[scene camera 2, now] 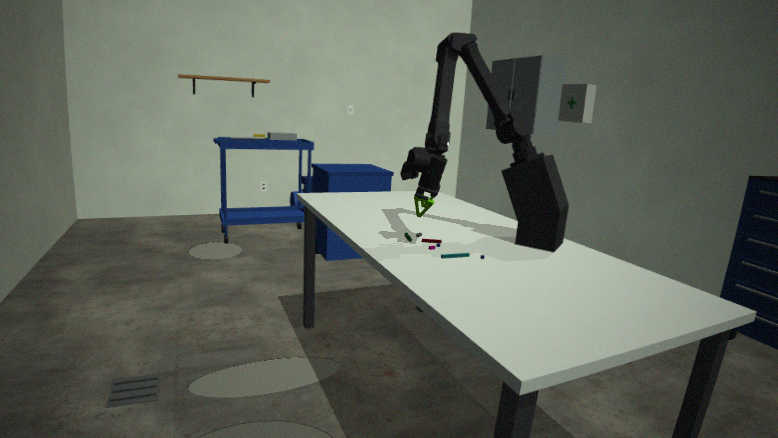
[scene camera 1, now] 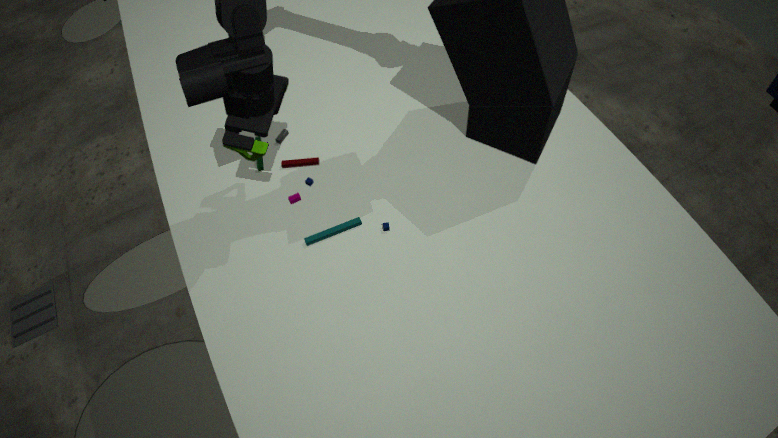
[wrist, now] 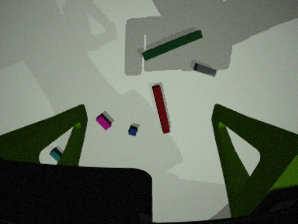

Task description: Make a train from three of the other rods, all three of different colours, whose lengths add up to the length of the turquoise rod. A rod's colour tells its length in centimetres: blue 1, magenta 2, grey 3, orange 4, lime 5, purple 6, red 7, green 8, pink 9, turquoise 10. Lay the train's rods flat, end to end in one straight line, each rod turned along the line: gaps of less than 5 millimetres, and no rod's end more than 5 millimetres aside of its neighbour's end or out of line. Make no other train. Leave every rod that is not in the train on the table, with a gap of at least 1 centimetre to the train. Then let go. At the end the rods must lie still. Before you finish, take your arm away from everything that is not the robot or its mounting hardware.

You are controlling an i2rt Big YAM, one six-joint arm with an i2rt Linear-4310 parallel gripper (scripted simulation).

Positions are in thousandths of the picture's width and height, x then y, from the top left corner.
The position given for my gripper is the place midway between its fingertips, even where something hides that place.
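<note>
My gripper (scene camera 1: 334, 309), (wrist: 502, 498) in sight.
</note>
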